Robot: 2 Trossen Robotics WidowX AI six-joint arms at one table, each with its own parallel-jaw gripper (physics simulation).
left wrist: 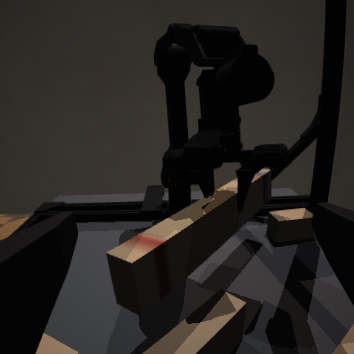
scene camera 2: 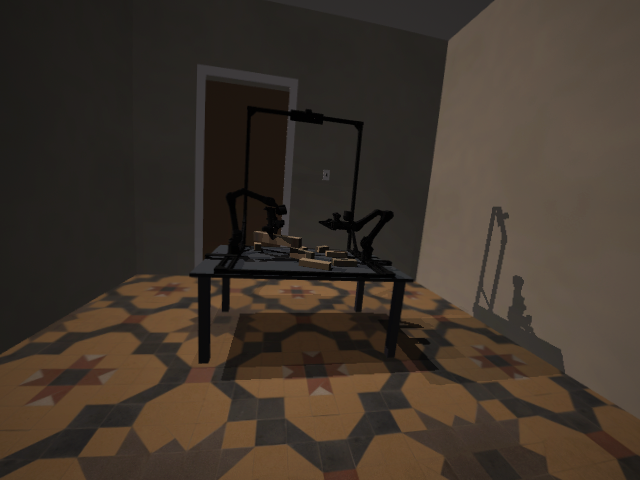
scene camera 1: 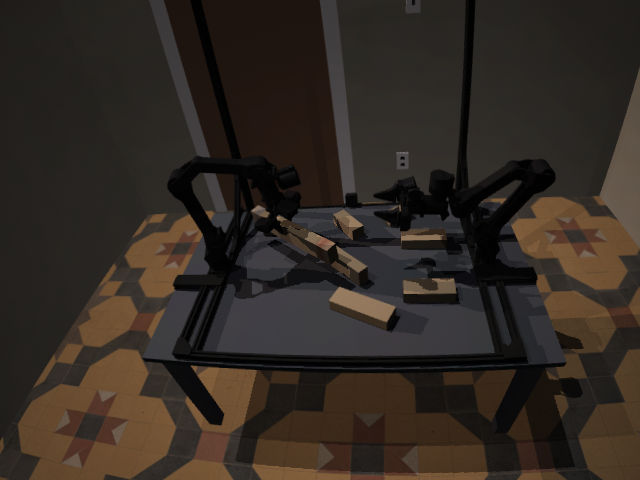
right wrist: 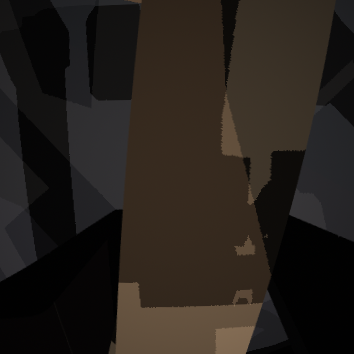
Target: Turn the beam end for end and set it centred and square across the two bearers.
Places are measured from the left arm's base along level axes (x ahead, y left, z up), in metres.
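Pixels of known places: left gripper, fingertip midpoint: (left wrist: 196, 219) (scene camera 2: 319, 222) (scene camera 1: 373, 204); right gripper, fingertip midpoint: (left wrist: 225, 210) (scene camera 2: 273, 238) (scene camera 1: 286, 229) (right wrist: 187, 217); left arm's base, link origin: (scene camera 2: 366, 258) (scene camera 1: 484, 259); right arm's base, link origin: (left wrist: 179, 205) (scene camera 2: 233, 253) (scene camera 1: 219, 266).
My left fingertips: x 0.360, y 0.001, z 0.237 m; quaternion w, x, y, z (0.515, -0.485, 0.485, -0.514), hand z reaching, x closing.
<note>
For each thing: its top centre in the pictures, then the offset to it from my left fingertips.
- wooden beam, top centre: (right wrist: 201, 175) (left wrist: 217, 195) (scene camera 1: 289, 224) (scene camera 2: 276, 234) dx +0.280, dy -0.054, dz -0.103 m
- rear block, top centre: (scene camera 1: 423, 234) (scene camera 2: 336, 251) dx -0.167, dy -0.121, dz -0.219 m
- front block, top centre: (scene camera 1: 429, 286) (scene camera 2: 344, 259) dx -0.160, dy +0.126, dz -0.219 m
- larger block, top centre: (scene camera 1: 361, 303) (scene camera 2: 315, 260) dx +0.043, dy +0.190, dz -0.219 m
- more block, top centre: (left wrist: 291, 213) (scene camera 2: 257, 243) dx +0.416, dy -0.237, dz -0.207 m
The wooden beam (scene camera 1: 310, 238) (scene camera 2: 289, 240) (left wrist: 200, 225) (right wrist: 175, 150) hangs above the table, slanting across it, with a red band near its end toward the middle. My right gripper (scene camera 1: 273, 219) (left wrist: 225, 210) (right wrist: 187, 217) is shut on the beam, nearer its far end. My left gripper (scene camera 1: 377, 204) (scene camera 2: 321, 222) is open and empty, raised beyond the beam's red end. Two parallel blocks on the right, a rear block (scene camera 1: 423, 242) and a front block (scene camera 1: 429, 291), look like the bearers; I cannot be sure. The beam is apart from both.
A block (scene camera 1: 356, 272) lies under and beside the beam's red end. A larger block (scene camera 1: 361, 308) lies at the front middle, and another block (scene camera 1: 348, 224) at the back. One more block (left wrist: 291, 225) (scene camera 2: 257, 246) lies near the right arm. Dark rails (scene camera 1: 351, 358) edge the table.
</note>
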